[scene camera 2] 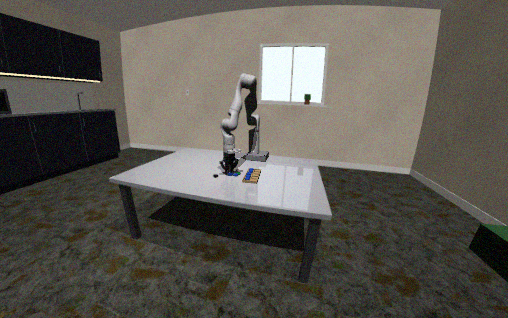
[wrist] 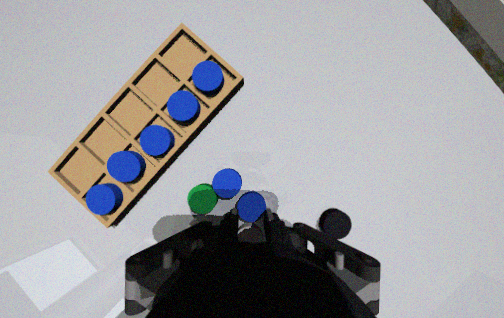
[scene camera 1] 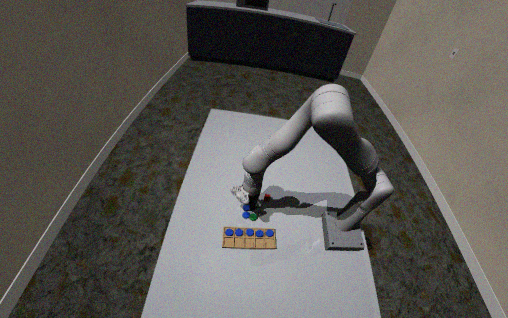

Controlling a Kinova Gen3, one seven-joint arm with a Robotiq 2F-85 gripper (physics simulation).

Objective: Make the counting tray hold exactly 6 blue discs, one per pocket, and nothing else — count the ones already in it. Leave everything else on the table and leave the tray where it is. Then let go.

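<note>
The wooden tray (scene camera 1: 241, 245) (scene camera 2: 257, 177) (wrist: 131, 111) has ten pockets. One blue disc sits in each pocket of one long row: (wrist: 207, 76), (wrist: 183, 106), (wrist: 156, 140), (wrist: 125, 166), (wrist: 103, 199). The other row's pockets are empty. My gripper (scene camera 1: 250, 208) (scene camera 2: 230, 172) (wrist: 251, 216) is low at the table beside the tray, its fingers shut on a blue disc (wrist: 251, 206). A second loose blue disc (scene camera 1: 246, 215) (wrist: 227, 183) lies just beyond it, touching a green disc (scene camera 1: 253, 217) (wrist: 202, 199). The gripper hides part of the held disc.
A black disc (scene camera 2: 215, 175) (wrist: 335, 223) lies to the right of the fingers in the wrist view. A small red object (scene camera 1: 267, 196) lies behind the gripper in scene camera 1. A pale shape (wrist: 251, 232) shows between the fingers, partly hidden; I cannot tell what it is.
</note>
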